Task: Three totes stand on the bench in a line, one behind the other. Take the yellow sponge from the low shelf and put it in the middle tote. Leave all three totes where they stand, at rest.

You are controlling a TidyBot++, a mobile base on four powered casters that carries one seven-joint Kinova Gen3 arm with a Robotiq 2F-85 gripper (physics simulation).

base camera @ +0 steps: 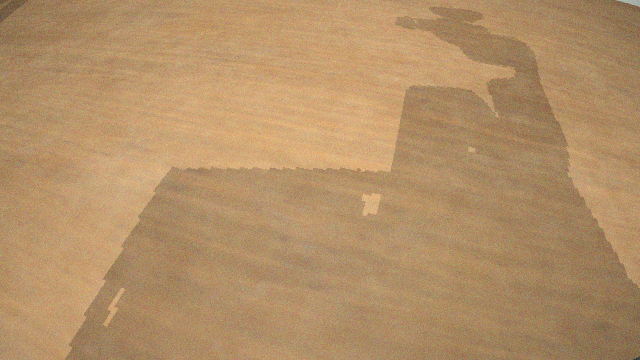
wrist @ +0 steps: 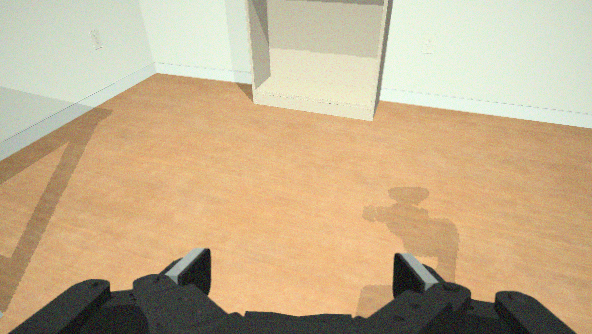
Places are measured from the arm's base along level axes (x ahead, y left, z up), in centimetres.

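Pixels of known places: gripper, fingertip midpoint: [wrist: 301,270].
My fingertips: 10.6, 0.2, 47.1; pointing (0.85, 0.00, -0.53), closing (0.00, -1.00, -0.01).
Observation:
Behind a point stands the place of what it marks, as x, y, z.
My gripper [wrist: 301,270] {10.6, 0.2, 47.1} is open, its two fingers wide apart with no object between them, high above the wooden floor in the wrist view. The yellow sponge, the three totes and the bench do not show in either view. The lower part of a pale shelf unit [wrist: 314,106] {197.8, -4.1, -35.3} stands against the far wall in the wrist view. Its bottom compartment holds no visible object. Its upper part is cut off by the top edge of the view.
The wooden floor [base camera: 225,100] {64.2, 14.5, -39.7} [wrist: 240,175] {130.8, 32.4, -39.6} carries shadows of the base and arm. White walls [wrist: 500,50] {200.1, -110.7, 0.2} with baseboards meet in a corner left of the shelf unit. Outlets [wrist: 96,39] {224.6, 140.3, 0.2} [wrist: 427,46] {211.2, -71.9, -1.3} are on the walls. A long slanting shadow lies at the left.

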